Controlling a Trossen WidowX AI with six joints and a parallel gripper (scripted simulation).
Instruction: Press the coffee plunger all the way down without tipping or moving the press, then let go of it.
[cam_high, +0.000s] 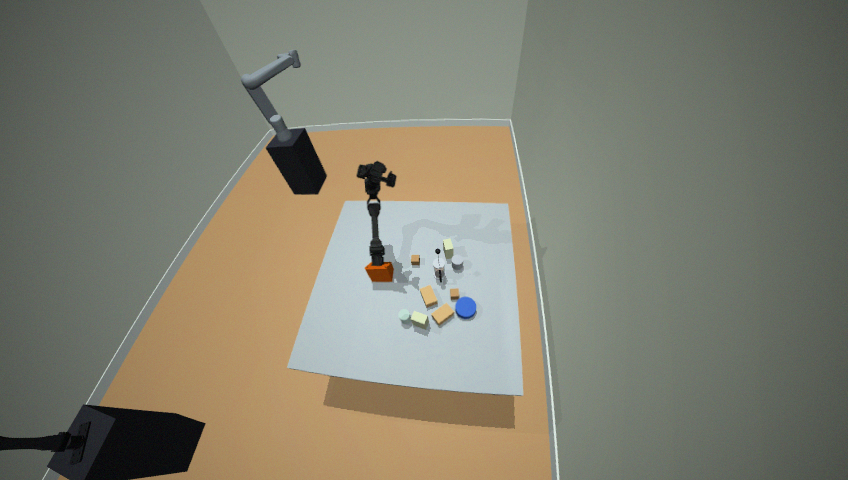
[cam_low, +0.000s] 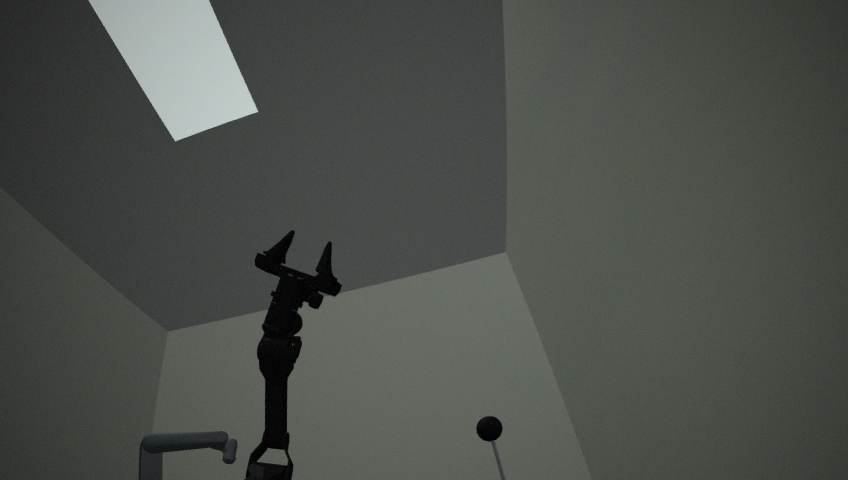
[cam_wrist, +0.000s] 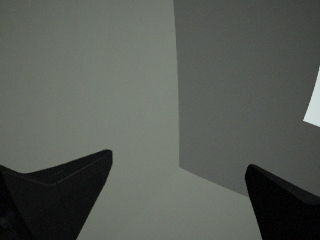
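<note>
Now: gripper tip 550 mm above the coffee plunger, 240 mm short of it and 120 mm to the left of it. From my gripper tip the other things lie so: grey cylinder: 710 mm below, 350 mm ahead, 40 mm to the right; then blue disc: 720 mm below, 410 mm ahead, 340 mm to the right; then coffee press: 610 mm below, 240 mm ahead, 130 mm to the right.
</note>
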